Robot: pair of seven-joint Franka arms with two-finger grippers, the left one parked.
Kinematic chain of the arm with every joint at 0, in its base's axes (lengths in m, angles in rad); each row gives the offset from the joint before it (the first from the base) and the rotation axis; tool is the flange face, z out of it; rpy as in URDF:
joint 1: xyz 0 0 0.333 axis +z
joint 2: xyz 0 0 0 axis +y
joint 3: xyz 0 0 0.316 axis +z
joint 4: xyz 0.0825 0 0 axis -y
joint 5: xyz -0.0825 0 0.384 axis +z
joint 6: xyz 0 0 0 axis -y
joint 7: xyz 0.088 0 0 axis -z
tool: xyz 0 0 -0.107 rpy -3.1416 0 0
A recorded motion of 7 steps. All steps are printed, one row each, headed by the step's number.
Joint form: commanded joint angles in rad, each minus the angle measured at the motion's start. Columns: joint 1, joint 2, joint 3, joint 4, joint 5, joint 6, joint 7.
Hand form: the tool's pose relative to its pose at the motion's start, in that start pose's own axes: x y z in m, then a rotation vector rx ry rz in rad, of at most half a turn. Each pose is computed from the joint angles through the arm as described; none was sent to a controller.
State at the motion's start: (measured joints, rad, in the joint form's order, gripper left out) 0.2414 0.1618 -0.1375 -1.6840 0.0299 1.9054 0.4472
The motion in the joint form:
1: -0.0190 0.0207 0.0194 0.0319 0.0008 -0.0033 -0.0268
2: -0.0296 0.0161 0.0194 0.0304 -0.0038 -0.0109 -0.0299
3: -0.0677 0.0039 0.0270 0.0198 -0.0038 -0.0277 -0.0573
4: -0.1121 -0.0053 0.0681 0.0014 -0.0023 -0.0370 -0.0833
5: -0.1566 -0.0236 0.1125 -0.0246 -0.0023 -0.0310 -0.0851
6: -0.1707 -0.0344 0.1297 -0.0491 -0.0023 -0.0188 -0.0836
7: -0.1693 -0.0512 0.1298 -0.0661 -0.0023 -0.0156 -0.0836
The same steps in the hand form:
1: 0.0065 -0.0036 -0.0017 0.0047 0.0063 -0.0274
2: 0.0081 0.0035 -0.0033 -0.0013 0.0041 -0.0213
3: 0.0118 0.0233 -0.0045 -0.0066 -0.0103 -0.0178
4: 0.0087 0.0287 -0.0003 -0.0057 -0.0313 -0.0388
5: 0.0040 0.0326 0.0003 0.0003 -0.0359 -0.0393
6: -0.0002 0.0330 0.0043 0.0019 -0.0383 -0.0403
7: -0.0048 0.0341 0.0018 0.0032 -0.0356 -0.0417

